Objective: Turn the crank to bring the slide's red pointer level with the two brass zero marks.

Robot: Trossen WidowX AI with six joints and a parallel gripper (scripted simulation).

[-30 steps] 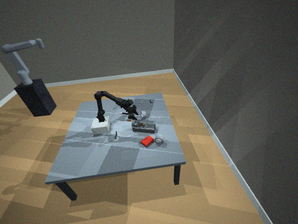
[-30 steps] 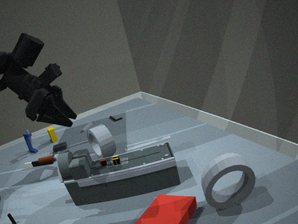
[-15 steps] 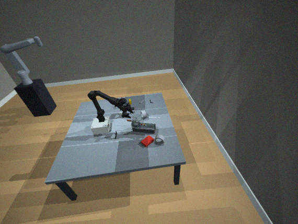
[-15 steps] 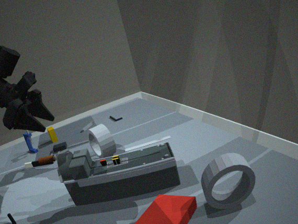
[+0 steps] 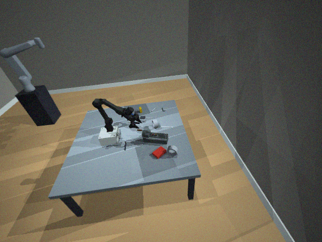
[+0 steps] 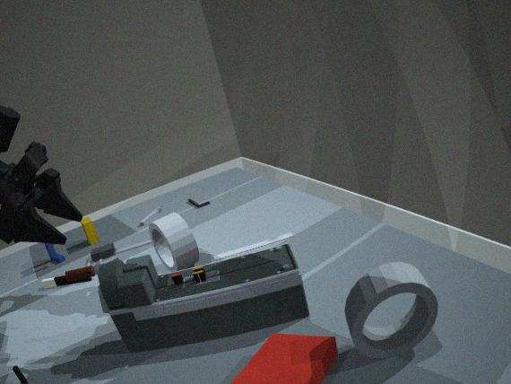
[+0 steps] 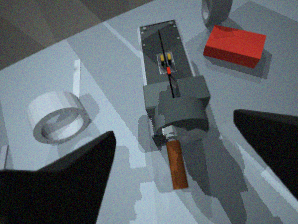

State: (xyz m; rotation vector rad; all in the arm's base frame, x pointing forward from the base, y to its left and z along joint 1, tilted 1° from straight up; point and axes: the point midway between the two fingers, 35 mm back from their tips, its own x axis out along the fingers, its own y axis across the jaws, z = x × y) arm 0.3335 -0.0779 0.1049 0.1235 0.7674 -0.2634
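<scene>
The brown handle is 70 mm below my gripper tip, 20 mm behind it and 10 mm to the left of it. From my gripper tip the other things lie so: yellow block 540 mm to the left, 150 mm below, 30 mm behind; blue clamp 490 mm to the left, 150 mm behind, 130 mm below; red pointer 120 mm ahead, 100 mm below, 50 mm to the right.
</scene>
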